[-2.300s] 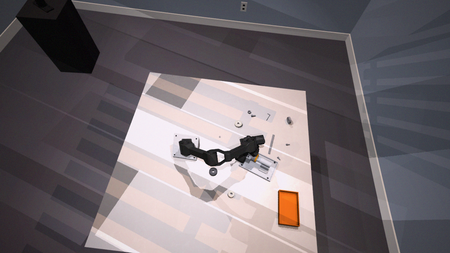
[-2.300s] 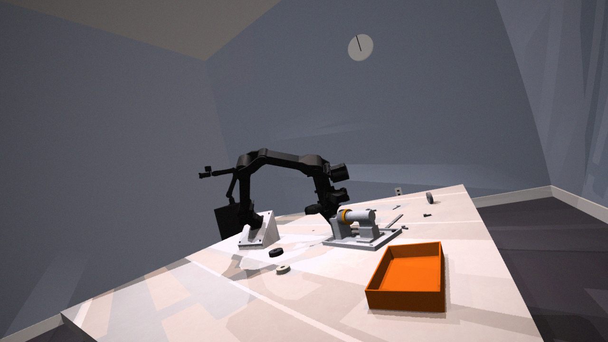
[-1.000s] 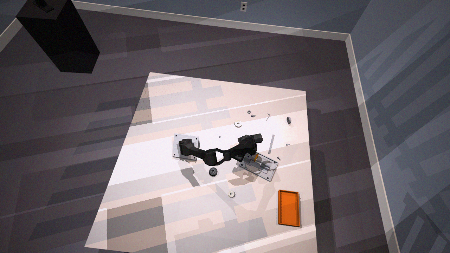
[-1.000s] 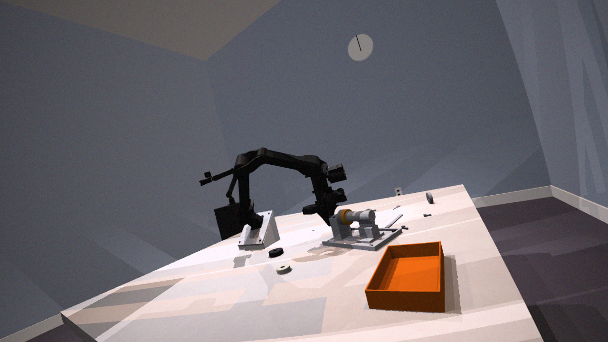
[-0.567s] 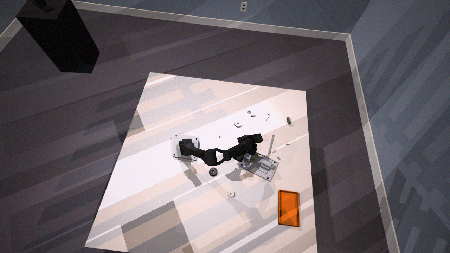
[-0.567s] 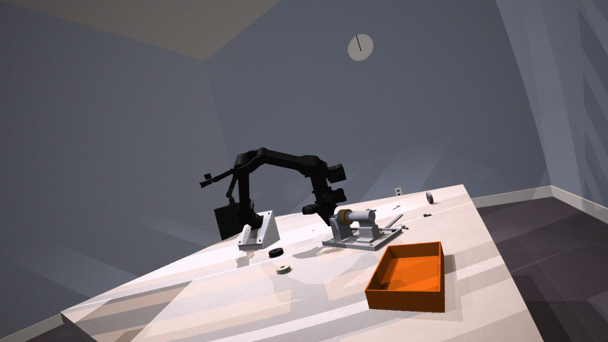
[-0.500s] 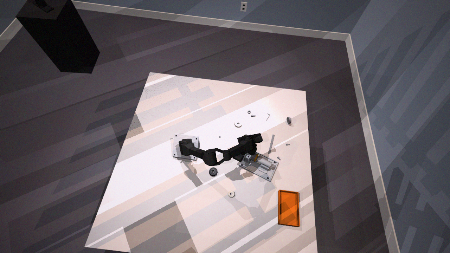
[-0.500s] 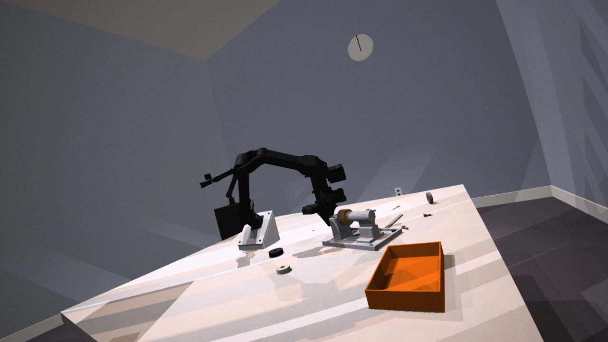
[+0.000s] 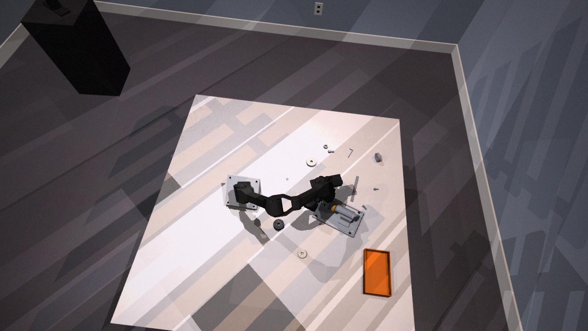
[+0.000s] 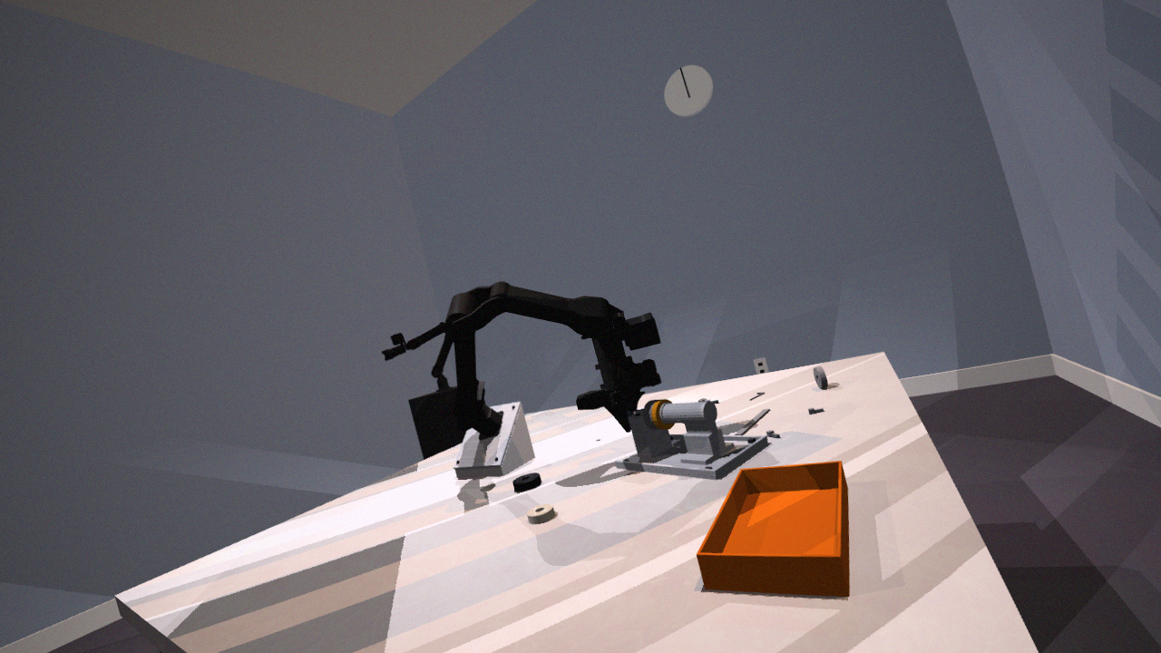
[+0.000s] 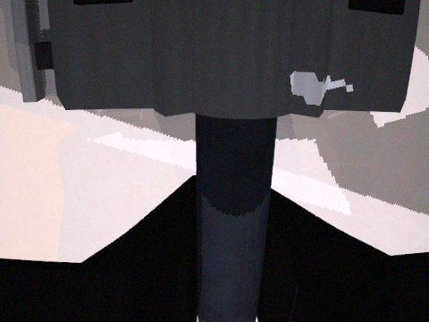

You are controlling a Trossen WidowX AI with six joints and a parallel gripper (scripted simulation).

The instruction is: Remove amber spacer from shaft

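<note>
The dark shaft lies 6 cm ahead of my gripper tip, 3 cm to the right of it and 3 cm above it. Also, from my gripper tip: amber spacer (9 cm ahead, 5 cm to the right, 3 cm above); black disc (18 cm behind, 13 cm to the right, 4 cm below); grey shaft fixture (13 cm ahead, 6 cm to the right).
</note>
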